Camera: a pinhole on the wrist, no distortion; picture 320 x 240 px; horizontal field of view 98.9 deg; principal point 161.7 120.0 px. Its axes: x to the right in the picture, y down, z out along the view. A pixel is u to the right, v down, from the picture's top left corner.
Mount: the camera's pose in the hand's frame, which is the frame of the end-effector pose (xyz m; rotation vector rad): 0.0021 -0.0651 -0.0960 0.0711 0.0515 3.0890
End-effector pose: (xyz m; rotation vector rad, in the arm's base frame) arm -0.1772 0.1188 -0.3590 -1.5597 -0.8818 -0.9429
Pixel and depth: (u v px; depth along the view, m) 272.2 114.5 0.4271
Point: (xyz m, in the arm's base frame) -0.2821 0.4408 -0.6874
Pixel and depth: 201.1 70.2 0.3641
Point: -0.1006 0.3632 -0.4980
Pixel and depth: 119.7 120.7 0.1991
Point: -0.1914 0.2323 -0.2808
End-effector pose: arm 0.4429 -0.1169 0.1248 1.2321 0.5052 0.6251
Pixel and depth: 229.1 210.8 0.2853
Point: 0.5172 -0.3989 -0.0486
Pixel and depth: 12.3 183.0 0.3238
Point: 0.8875 -0.0675 -0.0402
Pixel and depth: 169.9 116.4 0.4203
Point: 0.6621 -0.3546 0.1720
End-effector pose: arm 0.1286 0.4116 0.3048 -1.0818 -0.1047 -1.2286
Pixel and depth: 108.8 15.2 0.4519
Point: 0.5957 0.4799 0.4366
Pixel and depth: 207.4 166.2 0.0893
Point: 0.0447 0.4319 0.3427
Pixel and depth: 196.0 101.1 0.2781
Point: 0.1818 0.5794 0.3797
